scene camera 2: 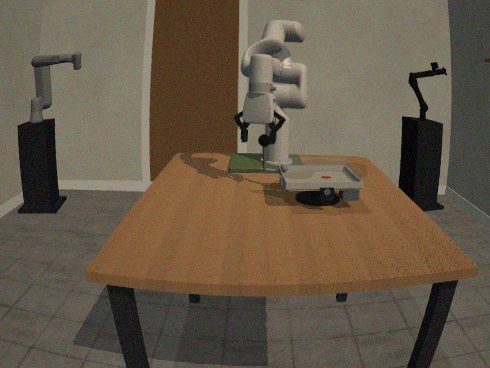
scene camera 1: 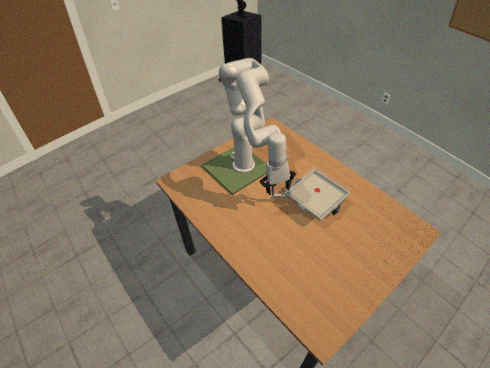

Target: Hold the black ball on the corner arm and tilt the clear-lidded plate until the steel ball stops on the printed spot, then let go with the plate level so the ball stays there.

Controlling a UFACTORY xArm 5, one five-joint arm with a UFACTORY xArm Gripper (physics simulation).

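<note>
The clear-lidded plate (scene camera 1: 320, 204) (scene camera 2: 320, 185) looks about level, with a red printed spot (scene camera 1: 317, 190) (scene camera 2: 326, 177) near its middle. I cannot make out the steel ball in either view. The corner arm (scene camera 1: 280, 195) (scene camera 2: 264, 159) reaches out from the plate's corner and has an upright rod. The black ball (scene camera 2: 264, 140) tops that rod; in scene camera 1 the gripper hides it. My gripper (scene camera 1: 278, 189) (scene camera 2: 258, 139) points down and is open, its fingers spread on either side of the ball. In scene camera 2 the ball appears nearer the right-hand finger, with no grip on it.
The plate stands over a black round base (scene camera 2: 310, 199) on the wooden table (scene camera 1: 295, 260) (scene camera 2: 240, 240). A grey block (scene camera 2: 350, 194) hangs below the plate's right side. A green mat (scene camera 1: 232, 187) (scene camera 2: 242, 163) lies under the robot's base, behind the corner arm.
</note>
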